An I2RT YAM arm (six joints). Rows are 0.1 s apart.
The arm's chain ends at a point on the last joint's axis. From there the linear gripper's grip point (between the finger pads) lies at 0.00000 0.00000 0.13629 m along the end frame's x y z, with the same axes.
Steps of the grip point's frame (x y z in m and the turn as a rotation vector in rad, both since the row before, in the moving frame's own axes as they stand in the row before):
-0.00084 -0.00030 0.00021 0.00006 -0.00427 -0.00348
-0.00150 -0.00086 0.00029 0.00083 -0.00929 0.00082
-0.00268 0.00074 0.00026 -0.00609 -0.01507 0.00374
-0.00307 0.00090 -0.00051 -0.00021 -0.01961 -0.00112
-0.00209 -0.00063 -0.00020 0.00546 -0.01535 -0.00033
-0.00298 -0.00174 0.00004 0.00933 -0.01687 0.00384
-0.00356 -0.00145 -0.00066 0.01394 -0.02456 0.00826
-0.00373 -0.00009 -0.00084 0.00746 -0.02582 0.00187
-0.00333 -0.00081 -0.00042 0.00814 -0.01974 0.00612
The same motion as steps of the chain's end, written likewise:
-0.00026 -0.00029 0.00021 0.00006 -0.00427 -0.00348
-0.00023 -0.00075 0.00030 0.00083 -0.00929 0.00082
-0.00062 -0.00009 0.00028 -0.00609 -0.01507 0.00374
-0.00040 0.00087 -0.00048 -0.00021 -0.01961 -0.00112
0.00000 0.00011 -0.00018 0.00546 -0.01535 -0.00033
-0.00068 -0.00046 0.00007 0.00933 -0.01687 0.00384
-0.00022 0.00046 -0.00061 0.01394 -0.02456 0.00826
-0.00021 0.00093 -0.00079 0.00746 -0.02582 0.00187
-0.00064 0.00031 -0.00039 0.00814 -0.01974 0.00612

